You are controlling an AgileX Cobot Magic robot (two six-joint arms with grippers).
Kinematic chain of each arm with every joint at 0, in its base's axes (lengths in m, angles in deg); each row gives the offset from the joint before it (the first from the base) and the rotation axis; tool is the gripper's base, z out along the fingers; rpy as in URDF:
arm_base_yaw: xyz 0 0 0.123 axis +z
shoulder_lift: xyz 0 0 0 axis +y
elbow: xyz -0.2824 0 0.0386 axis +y
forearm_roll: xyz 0.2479 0 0.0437 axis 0.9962 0 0.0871
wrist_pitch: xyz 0 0 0 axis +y
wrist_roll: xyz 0.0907 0 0.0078 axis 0.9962 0 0.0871
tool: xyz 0 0 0 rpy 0 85 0
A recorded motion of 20 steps. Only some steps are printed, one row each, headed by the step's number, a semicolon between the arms.
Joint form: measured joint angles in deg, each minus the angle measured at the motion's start. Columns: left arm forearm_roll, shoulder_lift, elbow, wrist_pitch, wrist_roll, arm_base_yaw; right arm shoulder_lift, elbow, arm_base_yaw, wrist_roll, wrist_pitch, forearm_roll.
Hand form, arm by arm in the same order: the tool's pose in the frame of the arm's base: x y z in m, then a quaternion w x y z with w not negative. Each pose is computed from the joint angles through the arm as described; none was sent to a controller.
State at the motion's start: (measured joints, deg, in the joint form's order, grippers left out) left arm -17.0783 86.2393 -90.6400 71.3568 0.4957 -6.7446; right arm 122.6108 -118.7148 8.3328 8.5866 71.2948 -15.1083
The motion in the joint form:
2: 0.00 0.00 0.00 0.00 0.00 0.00; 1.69 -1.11 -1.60 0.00 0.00 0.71
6: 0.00 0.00 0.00 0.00 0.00 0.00; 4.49 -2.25 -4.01 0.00 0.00 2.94
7: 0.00 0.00 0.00 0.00 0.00 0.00; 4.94 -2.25 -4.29 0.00 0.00 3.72
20: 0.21 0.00 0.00 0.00 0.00 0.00; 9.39 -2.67 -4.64 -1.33 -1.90 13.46
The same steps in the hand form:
2: 0.3008 -0.0611 0.3933 0.23118 0.04863 0.95829 -0.16084; 0.4707 0.0340 0.2755 0.18072 -0.00398 0.97837 -0.10056
6: 0.3008 -0.0611 0.3933 0.23118 0.04863 0.95829 -0.16084; 0.4797 0.0180 0.2570 0.16263 0.01830 0.98270 -0.08667
7: 0.3008 -0.0611 0.3933 0.23118 0.04863 0.95829 -0.16084; 0.4807 0.0169 0.2530 0.15795 0.02154 0.98390 -0.08079
20: 0.3008 -0.0608 0.3932 0.23135 0.04880 0.95854 -0.15904; 0.4919 0.0293 0.2164 0.13116 0.02756 0.99098 -0.00151

